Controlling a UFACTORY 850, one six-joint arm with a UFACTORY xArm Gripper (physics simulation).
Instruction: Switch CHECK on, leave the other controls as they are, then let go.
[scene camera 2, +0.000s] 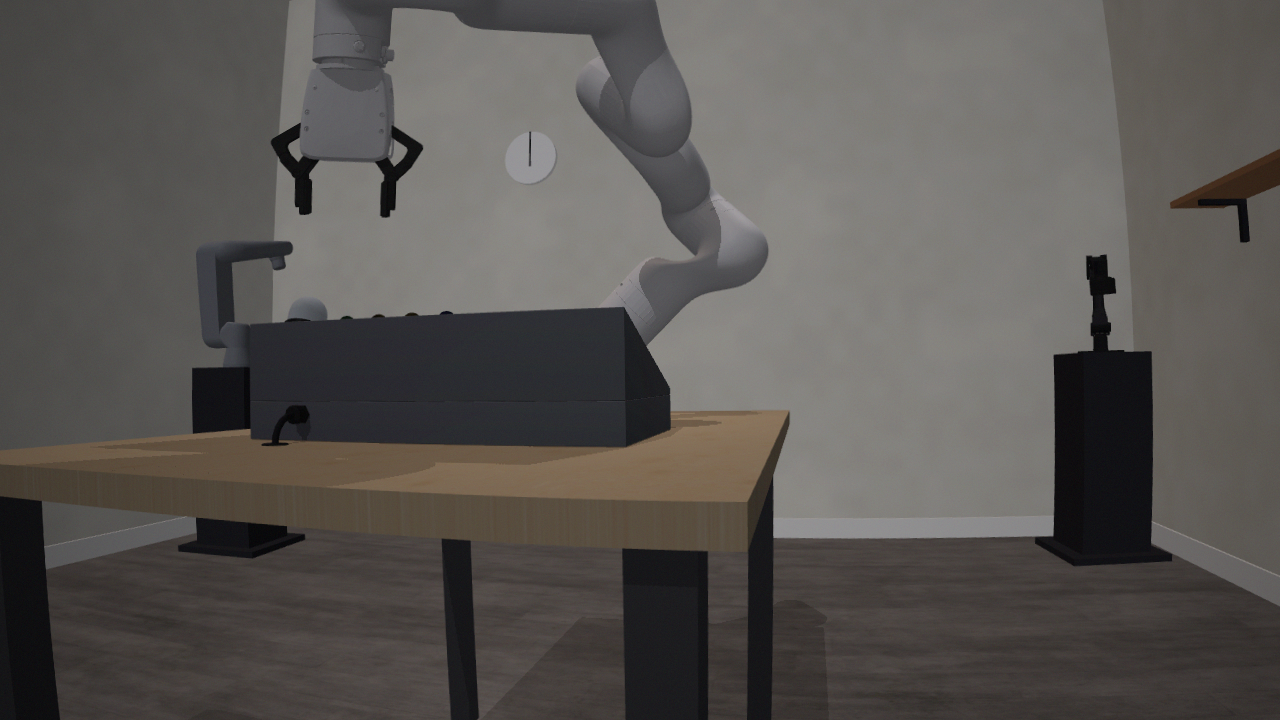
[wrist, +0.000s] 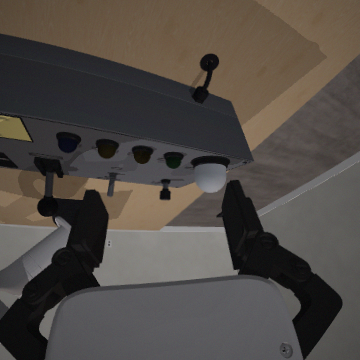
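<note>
The dark grey control box (scene camera 2: 438, 367) (wrist: 125, 105) stands on the table. In the wrist view its sloping face carries a ball-ended lever (wrist: 48, 186), a slim metal toggle (wrist: 111, 185) and a black-capped toggle (wrist: 165, 192). No label reading CHECK is legible, so I cannot tell which control it is, or its setting. My gripper (scene camera 2: 345, 213) (wrist: 163, 197) is open and empty, pointing down well above the left part of the box in the scene view. In the wrist view the two toggles appear between the fingers, farther off. The scene view hides the sloping face.
A white dome (wrist: 210, 177) (scene camera 2: 307, 309) sits at the box's end, beside a row of dark coloured domes, including a green one (wrist: 173, 159) and a blue one (wrist: 68, 142). A yellow label (wrist: 14, 128) is partly in view. A black cable (scene camera 2: 284, 421) (wrist: 208, 79) enters the wooden table (scene camera 2: 572, 483).
</note>
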